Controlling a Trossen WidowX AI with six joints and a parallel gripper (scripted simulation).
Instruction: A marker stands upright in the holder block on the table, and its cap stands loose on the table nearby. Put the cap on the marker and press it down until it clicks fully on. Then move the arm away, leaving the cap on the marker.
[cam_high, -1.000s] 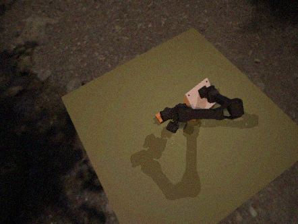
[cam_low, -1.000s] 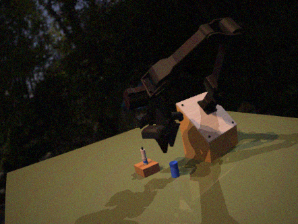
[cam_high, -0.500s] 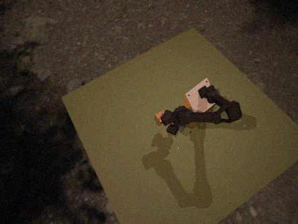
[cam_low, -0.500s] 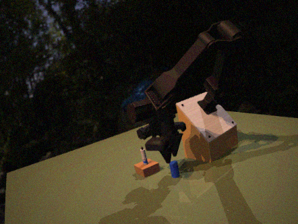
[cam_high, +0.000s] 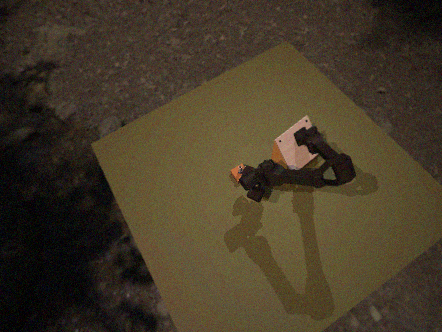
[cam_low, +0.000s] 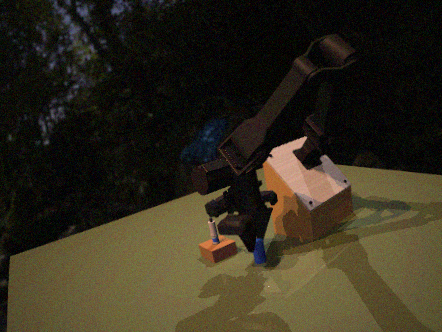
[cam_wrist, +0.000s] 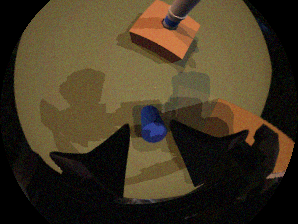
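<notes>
The blue cap is 10 mm below my gripper tip.
</notes>
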